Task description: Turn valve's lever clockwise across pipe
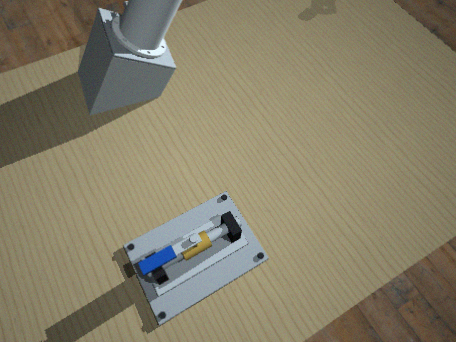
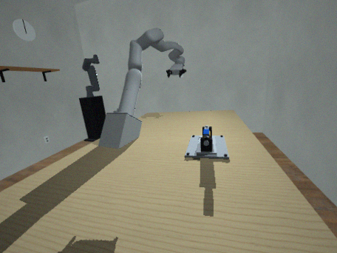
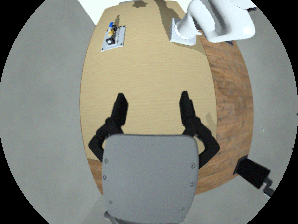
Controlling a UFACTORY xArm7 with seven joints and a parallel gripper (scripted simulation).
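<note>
Now: hand 30 cm short of the lever, 57 cm to the left of it and 26 cm above it.
</note>
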